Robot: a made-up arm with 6 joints. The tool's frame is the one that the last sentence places. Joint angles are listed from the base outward.
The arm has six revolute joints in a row. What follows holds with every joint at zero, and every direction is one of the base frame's.
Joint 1 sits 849 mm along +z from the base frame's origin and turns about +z.
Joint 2 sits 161 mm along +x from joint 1 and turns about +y.
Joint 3 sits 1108 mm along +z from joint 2 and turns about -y.
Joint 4 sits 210 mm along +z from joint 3 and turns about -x.
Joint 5 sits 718 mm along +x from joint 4 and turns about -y.
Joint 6 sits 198 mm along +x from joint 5 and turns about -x.
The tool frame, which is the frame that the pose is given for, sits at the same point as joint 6; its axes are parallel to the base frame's.
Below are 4 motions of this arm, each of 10 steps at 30 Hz.
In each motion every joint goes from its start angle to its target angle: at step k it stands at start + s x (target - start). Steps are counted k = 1, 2, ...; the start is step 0. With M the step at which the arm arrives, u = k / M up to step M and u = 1 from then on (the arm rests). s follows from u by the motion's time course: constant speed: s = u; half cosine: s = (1 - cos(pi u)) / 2; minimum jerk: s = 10 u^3 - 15 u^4 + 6 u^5.
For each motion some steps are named. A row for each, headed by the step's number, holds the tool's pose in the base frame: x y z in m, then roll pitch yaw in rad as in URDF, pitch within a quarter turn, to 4 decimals.
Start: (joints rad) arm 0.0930 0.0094 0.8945 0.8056 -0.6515 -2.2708
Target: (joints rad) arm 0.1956 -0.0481 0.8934 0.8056 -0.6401 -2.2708
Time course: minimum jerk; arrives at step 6
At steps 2, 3, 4, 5, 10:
2: 0.6111 -0.0166 2.7206 1.7671 -0.3696 -0.3720
3: 0.5805 -0.0025 2.7282 1.7747 -0.3869 -0.3435
4: 0.5495 0.0097 2.7352 1.7824 -0.4043 -0.3153
5: 0.5307 0.0162 2.7392 1.7870 -0.4147 -0.2984
10: 0.5269 0.0174 2.7399 1.7880 -0.4169 -0.2950

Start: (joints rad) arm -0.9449 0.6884 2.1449 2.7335 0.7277 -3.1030
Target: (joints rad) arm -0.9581 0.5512 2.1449 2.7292 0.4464 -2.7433
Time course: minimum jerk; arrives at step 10
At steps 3, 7, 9, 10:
3: 0.5253 -0.6452 2.5970 -0.0446 -0.8039 -0.5777
7: 0.3983 -0.4992 2.6721 -0.3401 -1.0790 -0.5439
9: 0.3685 -0.4642 2.6855 -0.4161 -1.1418 -0.5267
10: 0.3668 -0.4622 2.6862 -0.4205 -1.1453 -0.5255

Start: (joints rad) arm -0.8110 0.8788 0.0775 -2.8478 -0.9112 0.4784
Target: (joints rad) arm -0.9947 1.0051 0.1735 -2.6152 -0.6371 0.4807
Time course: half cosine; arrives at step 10
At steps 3, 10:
3: 1.2746 -1.3718 1.1633 2.4289 -0.0170 -0.5932
10: 1.0943 -1.5760 1.0047 2.3040 0.2501 -0.6811

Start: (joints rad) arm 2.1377 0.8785 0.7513 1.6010 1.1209 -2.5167
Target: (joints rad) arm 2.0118 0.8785 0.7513 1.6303 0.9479 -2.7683
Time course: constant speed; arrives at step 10
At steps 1, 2, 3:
1: -1.1190 1.4719 1.6563 1.0701 0.0866 -3.0481
2: -1.1005 1.4892 1.6555 1.0924 0.0909 -3.0777
3: -1.0818 1.5063 1.6547 1.1146 0.0951 -3.1073

